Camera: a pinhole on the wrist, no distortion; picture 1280 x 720 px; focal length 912.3 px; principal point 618.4 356.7 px. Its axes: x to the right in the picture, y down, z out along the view. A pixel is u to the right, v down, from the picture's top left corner.
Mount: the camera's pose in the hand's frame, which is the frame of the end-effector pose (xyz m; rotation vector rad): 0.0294 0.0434 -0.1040 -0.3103 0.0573 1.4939
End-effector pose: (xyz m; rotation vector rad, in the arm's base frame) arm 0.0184 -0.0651 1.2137 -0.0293 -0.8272 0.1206
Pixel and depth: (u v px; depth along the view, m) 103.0 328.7 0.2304
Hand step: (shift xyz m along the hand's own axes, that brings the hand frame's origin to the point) -0.0097 -0.0283 0.1478
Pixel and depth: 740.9 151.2 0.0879
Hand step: 0.0365 0.0749 -0.0191
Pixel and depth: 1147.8 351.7 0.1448
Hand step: 0.0151 0.1594 0.0159
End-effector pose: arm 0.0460 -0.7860 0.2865 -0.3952 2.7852 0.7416
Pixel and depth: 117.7 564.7 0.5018
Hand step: -0.1828 -0.0991 0.4208
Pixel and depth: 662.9 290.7 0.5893
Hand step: -0.0162 0.2097 0.4619
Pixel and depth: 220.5 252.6 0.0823
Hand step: 0.0231 0.0277 -0.0153
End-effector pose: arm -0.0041 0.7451 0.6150 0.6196 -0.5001 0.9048
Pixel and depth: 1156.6 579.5 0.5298
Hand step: -0.1528 0.4786 0.3113
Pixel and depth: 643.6 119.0 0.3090
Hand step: 0.0622 0.1216 0.2040
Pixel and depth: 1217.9 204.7 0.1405
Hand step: 0.0387 0.1654 0.0137
